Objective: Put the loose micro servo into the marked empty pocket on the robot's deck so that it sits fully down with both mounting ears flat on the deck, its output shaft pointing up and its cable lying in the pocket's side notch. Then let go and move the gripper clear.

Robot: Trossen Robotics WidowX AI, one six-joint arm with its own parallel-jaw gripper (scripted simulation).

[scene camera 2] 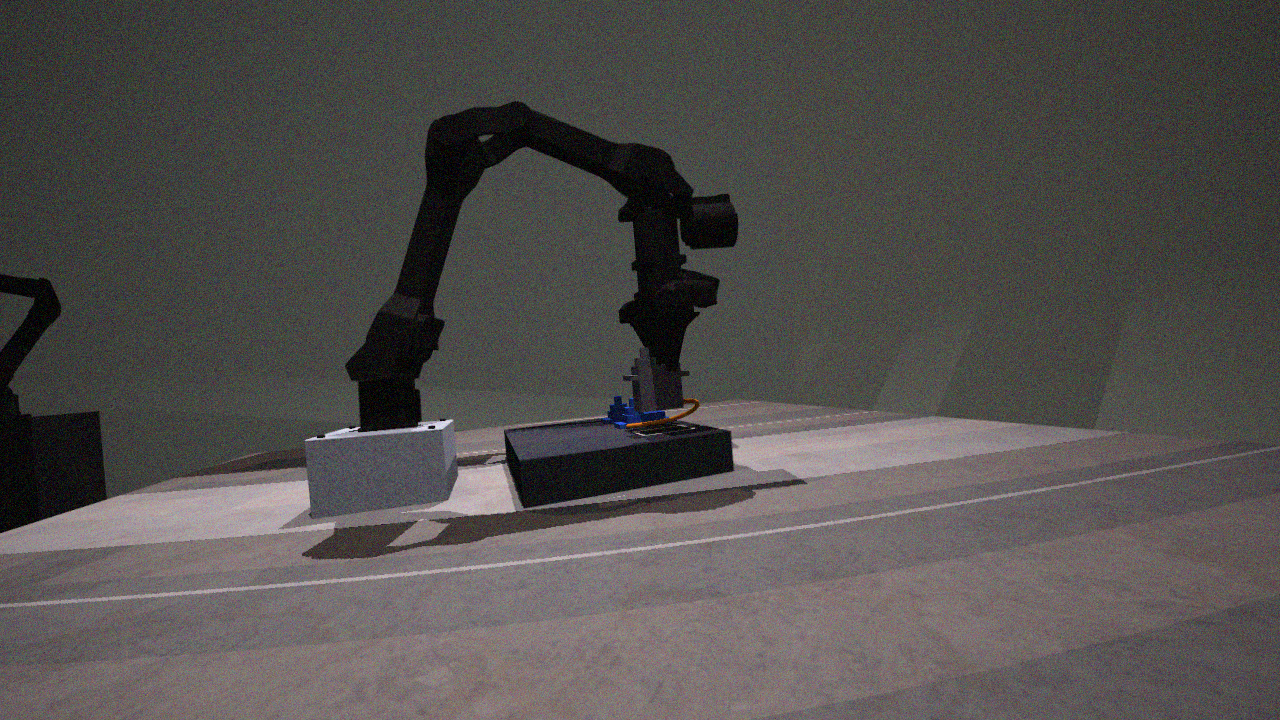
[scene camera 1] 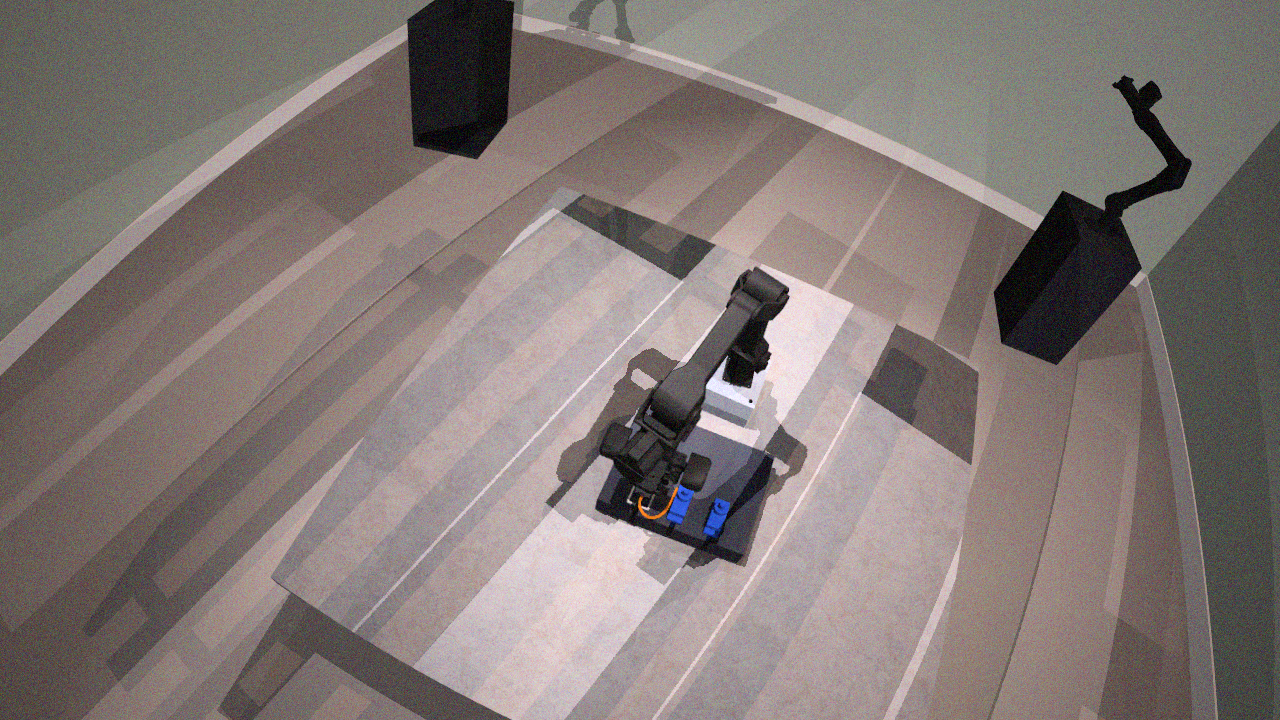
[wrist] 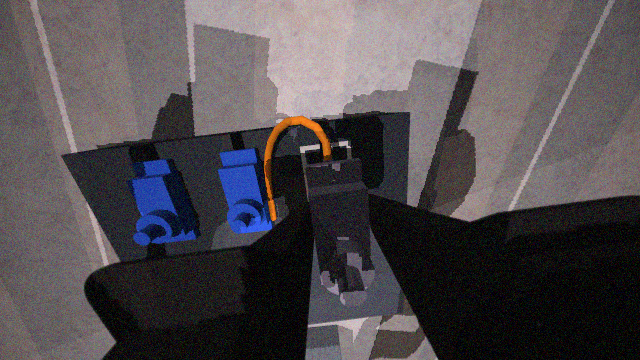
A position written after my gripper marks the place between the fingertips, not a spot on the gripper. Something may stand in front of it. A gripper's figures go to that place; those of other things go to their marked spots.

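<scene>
I see my gripper (wrist: 337,206) 11 cm from the lens. A dark deck (wrist: 384,295) is there too, and it is 28 cm from the lens.
</scene>
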